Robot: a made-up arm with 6 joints.
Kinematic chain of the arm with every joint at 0, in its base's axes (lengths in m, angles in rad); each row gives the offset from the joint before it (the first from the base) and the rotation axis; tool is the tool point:
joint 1: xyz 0 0 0.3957 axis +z
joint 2: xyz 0 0 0 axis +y
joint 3: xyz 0 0 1.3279 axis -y
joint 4: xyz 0 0 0 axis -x
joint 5: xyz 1.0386 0 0 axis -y
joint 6: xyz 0 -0.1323 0 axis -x
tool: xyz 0 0 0
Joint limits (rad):
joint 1: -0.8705..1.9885
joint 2: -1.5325..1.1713
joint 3: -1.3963..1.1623
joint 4: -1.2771..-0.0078
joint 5: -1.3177..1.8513
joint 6: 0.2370..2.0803
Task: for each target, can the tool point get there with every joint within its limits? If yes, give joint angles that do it. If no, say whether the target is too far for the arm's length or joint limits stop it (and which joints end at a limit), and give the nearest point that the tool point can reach.
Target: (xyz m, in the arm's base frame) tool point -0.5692 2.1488 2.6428
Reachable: no: too far | nearest point -0.4181 1.5783 2.0462 | short by 0.839 m
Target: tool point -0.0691 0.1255 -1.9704
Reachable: no: joint limits stop it (at a limit: joint 1, joint 2, joint 4) | nearest point -0.3123 0.7980 -0.0675 | short by 2.033 m
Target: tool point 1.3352 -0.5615 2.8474
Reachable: no: too far | nearest point 1.0886 -0.4578 2.3945 | short by 0.526 m
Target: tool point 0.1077 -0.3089 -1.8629
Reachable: no: joint limits stop it (at a limit: joint 1, joint 2) | nearest point 0.5447 -0.7112 -0.0811 | short by 1.878 m
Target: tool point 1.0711 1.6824 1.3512
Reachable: yes | joints 1.0578 0.7977 0.8989 -0.6227 0.9765 1.6513
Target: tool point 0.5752 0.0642 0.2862
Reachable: yes | joints 0.3119 0.9130 -1.0790 -0.5107 -0.3932 1.7167
